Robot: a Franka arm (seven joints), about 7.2 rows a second.
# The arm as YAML. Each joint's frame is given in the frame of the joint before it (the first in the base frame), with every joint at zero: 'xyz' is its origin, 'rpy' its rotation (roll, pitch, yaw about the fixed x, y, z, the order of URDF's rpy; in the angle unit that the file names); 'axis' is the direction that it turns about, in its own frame. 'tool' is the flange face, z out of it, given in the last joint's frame.
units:
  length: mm
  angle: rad
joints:
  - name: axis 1
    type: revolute
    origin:
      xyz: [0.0, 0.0, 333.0]
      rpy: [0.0, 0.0, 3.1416]
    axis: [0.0, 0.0, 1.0]
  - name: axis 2
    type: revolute
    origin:
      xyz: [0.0, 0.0, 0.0]
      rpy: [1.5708, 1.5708, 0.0]
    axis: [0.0, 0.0, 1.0]
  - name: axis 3
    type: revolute
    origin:
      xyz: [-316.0, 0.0, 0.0]
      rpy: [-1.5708, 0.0, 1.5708]
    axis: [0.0, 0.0, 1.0]
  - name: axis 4
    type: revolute
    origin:
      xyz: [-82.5, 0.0, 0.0]
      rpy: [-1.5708, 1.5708, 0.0]
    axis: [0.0, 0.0, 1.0]
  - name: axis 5
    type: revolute
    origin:
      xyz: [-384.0, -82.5, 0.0]
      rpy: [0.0, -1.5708, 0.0]
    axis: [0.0, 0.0, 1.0]
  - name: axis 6
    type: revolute
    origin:
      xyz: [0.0, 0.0, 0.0]
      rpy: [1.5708, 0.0, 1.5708]
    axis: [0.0, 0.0, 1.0]
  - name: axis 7
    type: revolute
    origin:
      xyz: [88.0, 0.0, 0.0]
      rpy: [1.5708, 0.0, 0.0]
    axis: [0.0, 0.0, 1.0]
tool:
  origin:
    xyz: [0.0, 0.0, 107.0]
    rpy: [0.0, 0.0, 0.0]
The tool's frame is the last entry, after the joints.
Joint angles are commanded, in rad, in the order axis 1, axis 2, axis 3, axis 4, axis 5, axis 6, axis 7. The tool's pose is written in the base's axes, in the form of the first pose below.
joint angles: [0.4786, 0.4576, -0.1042, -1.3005, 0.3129, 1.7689, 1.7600]
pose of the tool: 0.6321 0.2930 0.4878 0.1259 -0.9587 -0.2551 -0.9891 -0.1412 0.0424
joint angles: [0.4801, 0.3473, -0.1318, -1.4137, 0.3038, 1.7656, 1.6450]
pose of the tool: 0.6128 0.2644 0.5083 0.2130 -0.9444 -0.2503 -0.9744 -0.2244 0.0173
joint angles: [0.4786, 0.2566, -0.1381, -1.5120, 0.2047, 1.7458, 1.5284]
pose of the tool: 0.5922 0.2391 0.5168 0.3362 -0.9271 -0.1659 -0.9391 -0.3434 0.0158
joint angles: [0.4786, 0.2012, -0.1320, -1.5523, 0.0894, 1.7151, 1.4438]
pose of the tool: 0.5781 0.2249 0.5283 0.4433 -0.8940 -0.0658 -0.8947 -0.4458 0.0288
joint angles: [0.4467, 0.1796, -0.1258, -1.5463, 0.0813, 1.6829, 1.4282]
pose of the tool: 0.5772 0.2063 0.5416 0.4370 -0.8972 -0.0633 -0.8976 -0.4395 0.0331
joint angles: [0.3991, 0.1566, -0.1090, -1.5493, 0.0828, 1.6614, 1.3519]
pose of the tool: 0.5764 0.1853 0.5522 0.4778 -0.8754 -0.0730 -0.8764 -0.4807 0.0286
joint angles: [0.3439, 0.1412, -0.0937, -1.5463, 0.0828, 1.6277, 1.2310]
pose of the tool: 0.5769 0.1598 0.5600 0.5477 -0.8324 -0.0848 -0.8334 -0.5517 0.0329
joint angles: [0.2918, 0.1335, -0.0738, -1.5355, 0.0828, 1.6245, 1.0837]
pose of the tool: 0.5806 0.1400 0.5693 0.6412 -0.7627 -0.0848 -0.7652 -0.6438 0.0052
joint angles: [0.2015, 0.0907, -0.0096, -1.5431, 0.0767, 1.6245, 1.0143]
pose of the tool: 0.5739 0.1197 0.5909 0.6764 -0.7333 -0.0692 -0.7362 -0.6761 -0.0319
